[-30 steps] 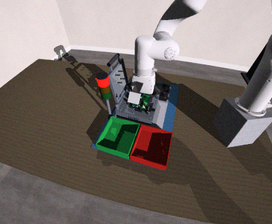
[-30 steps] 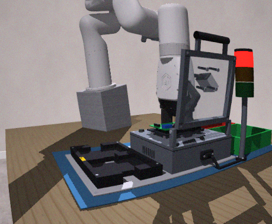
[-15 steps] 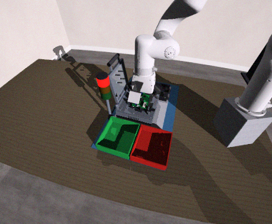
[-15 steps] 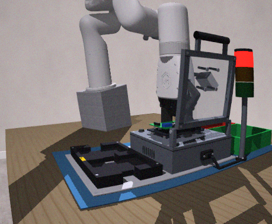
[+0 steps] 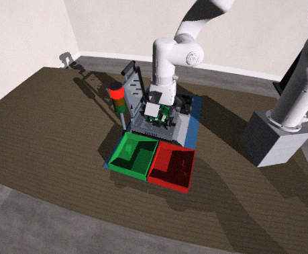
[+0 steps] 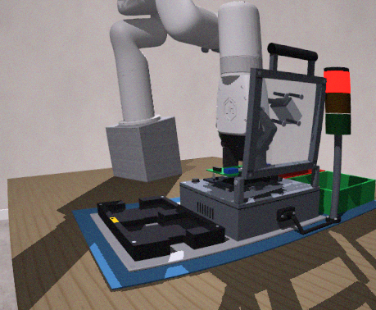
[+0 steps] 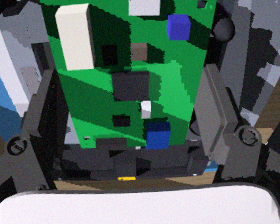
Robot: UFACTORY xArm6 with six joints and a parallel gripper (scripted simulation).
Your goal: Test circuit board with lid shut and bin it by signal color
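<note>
Now: hand 10 mm above the green circuit board. Also, from my hand: clear lid: 120 mm ahead, 10 mm to the right, 90 mm above; green bin: 70 mm ahead, 190 mm to the left, 80 mm below; plate: 10 mm ahead, 10 mm to the left, 20 mm below.
</note>
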